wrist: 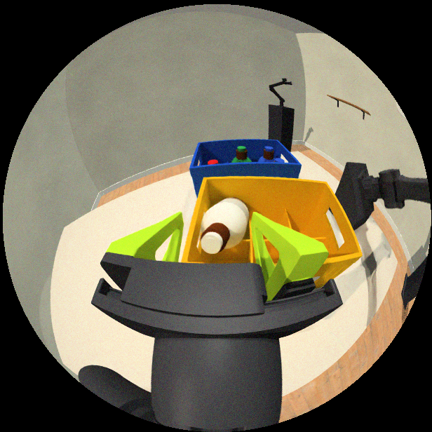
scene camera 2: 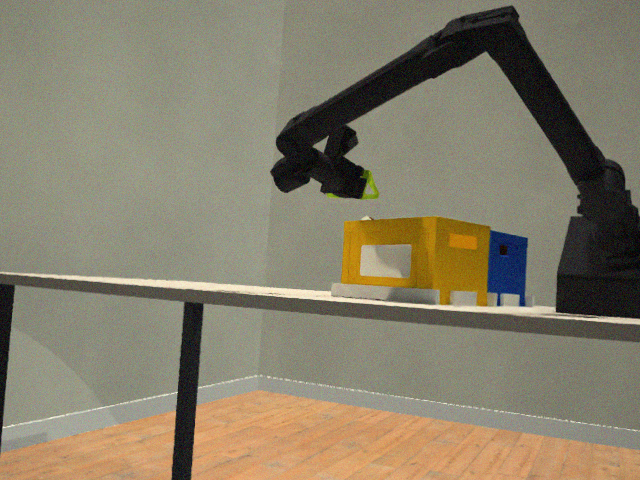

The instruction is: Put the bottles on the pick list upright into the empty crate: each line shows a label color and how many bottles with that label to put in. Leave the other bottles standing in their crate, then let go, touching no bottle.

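Places are measured from the arm's base along level axes (x right, y ahead, z up), in millimetres.
Pixels of known places: gripper, fingertip midpoint: [scene camera 2: 367,195]; arm's base, origin of the base link: [scene camera 2: 619,245].
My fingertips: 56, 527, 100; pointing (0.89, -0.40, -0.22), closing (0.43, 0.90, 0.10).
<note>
Ahead of a thing's pixels: the offset from my fingertips to its top centre, as dx, dy, dz. Level surfaces: height alone.
A bottle with a white label and white cap {+64, -33, -46} [wrist: 227,222] [scene camera 2: 367,218] leans at a slant in the far left part of the yellow crate [wrist: 285,187] [scene camera 2: 390,232]. My gripper [wrist: 216,217] [scene camera 2: 355,197] is open with nothing between its fingers. It hangs above the yellow crate, with the bottle beyond and between the fingertips in the wrist view. The blue crate {+248, -191, -61} [wrist: 240,171] [scene camera 2: 514,263] holds a red-capped bottle [wrist: 213,162], a green-capped bottle [wrist: 242,155] and a blue-capped bottle [wrist: 268,155]; their lower parts are hidden. The pick list cannot be read in these views.
Both crates stand on the pale table {dz -237} [scene camera 2: 155,283] [wrist: 115,220], the blue one behind the yellow one in the wrist view. Dividers [wrist: 288,218] split the yellow crate inside. The robot's base [scene camera 2: 594,258] [wrist: 353,192] stands near the crates.
</note>
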